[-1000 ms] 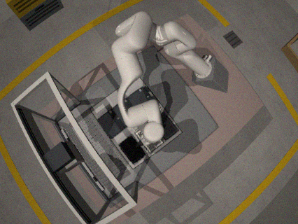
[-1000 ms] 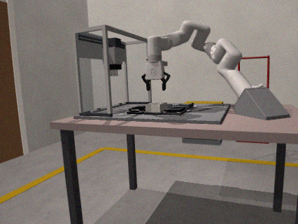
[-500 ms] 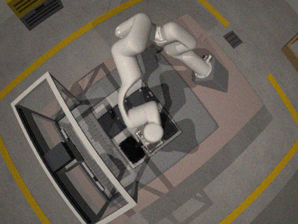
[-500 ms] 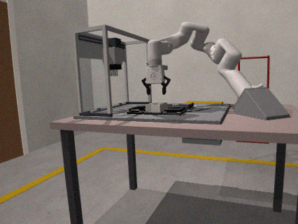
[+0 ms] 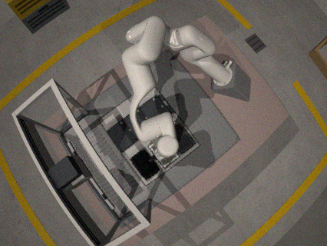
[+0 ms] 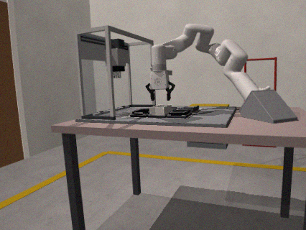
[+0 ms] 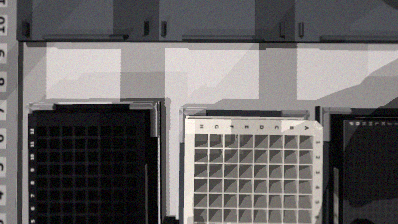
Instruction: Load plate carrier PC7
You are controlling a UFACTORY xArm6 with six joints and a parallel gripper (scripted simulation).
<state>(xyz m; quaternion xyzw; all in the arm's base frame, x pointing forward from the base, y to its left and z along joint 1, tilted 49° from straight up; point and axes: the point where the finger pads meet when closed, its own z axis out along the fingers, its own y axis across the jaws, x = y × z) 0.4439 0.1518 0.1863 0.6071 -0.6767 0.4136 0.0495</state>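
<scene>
Right now the pale well plate is 60 mm below my hand. Round my hand: black 96-well plate: 110 mm ahead, 70 mm below, 30 mm to the right; plate carrier PC7: 180 mm to the right, 80 mm below, 40 mm behind; A1 mark: 80 mm below, 60 mm behind, 50 mm to the right.
</scene>
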